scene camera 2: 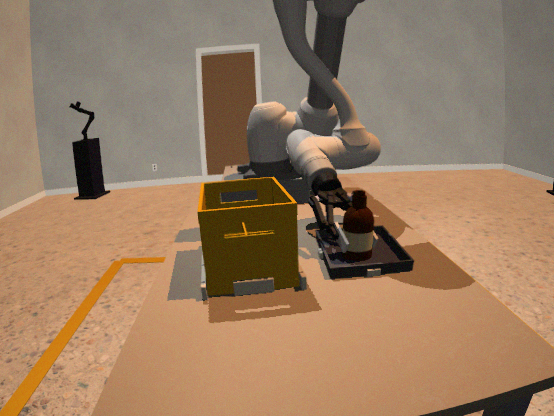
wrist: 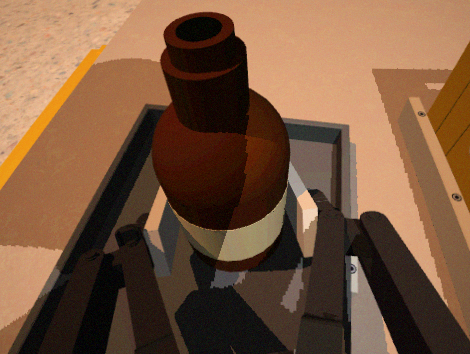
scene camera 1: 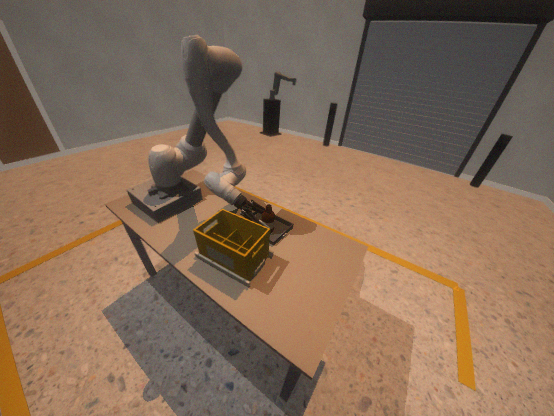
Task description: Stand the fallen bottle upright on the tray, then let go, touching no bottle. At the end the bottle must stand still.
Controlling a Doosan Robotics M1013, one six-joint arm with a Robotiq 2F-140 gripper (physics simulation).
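Places are measured from the arm's base along level axes (x left, y down, z back), in centimetres.
Where they show: gripper, fingertip midpoint: (scene camera 2: 361, 245) (scene camera 1: 270, 225); arm's base, origin of the base link: (scene camera 2: 270, 172) (scene camera 1: 170, 188).
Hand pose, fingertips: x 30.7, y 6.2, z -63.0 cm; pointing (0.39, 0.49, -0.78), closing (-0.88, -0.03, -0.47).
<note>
Each offset is from my fingertips to the top centre of the thing.
The brown bottle {dz +1.6, dx -0.7, dy -12.6 cm} (scene camera 1: 268, 215) (scene camera 2: 358, 225) (wrist: 220, 160) with a cream label is upright over the tray, its neck pointing up. Its base is at the level of the tray floor; whether a thin gap remains under it cannot be told. The black tray {dz +3.9, dx +0.2, dy +1.0 cm} (scene camera 1: 284, 236) (scene camera 2: 345, 271) (wrist: 316, 131) lies flat on the table. My gripper (scene camera 2: 353, 239) (wrist: 229, 185) is shut on the bottle, with one pale pad on each side at label height. The far pad is hidden behind the bottle in the second scene view.
A yellow crate {dz -3.2, dx -26.3, dy -14.0 cm} (scene camera 1: 215, 250) (scene camera 2: 250, 250) (wrist: 457, 115) with inner dividers stands beside the tray, held by pale rails (scene camera 1: 225, 270) (scene camera 2: 254, 287) (wrist: 435, 150). The tray's raised walls surround the bottle and fingers. The table edge is on the tray's other side.
</note>
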